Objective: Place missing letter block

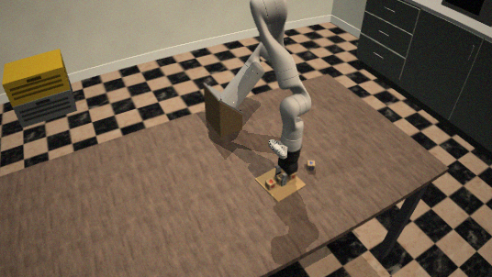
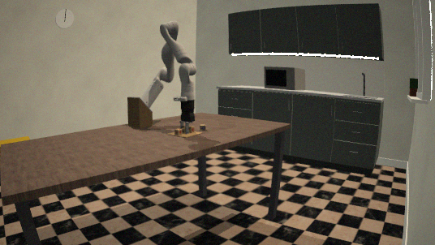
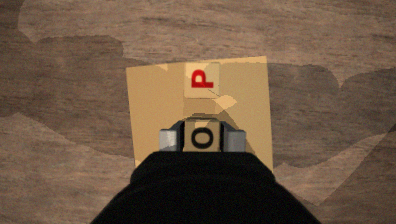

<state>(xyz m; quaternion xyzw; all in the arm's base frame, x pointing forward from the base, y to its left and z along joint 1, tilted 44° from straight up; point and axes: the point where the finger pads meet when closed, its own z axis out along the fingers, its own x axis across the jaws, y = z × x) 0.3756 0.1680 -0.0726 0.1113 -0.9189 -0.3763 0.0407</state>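
The O block lies right at my hand. Round my hand: tan mat: 2 cm below.
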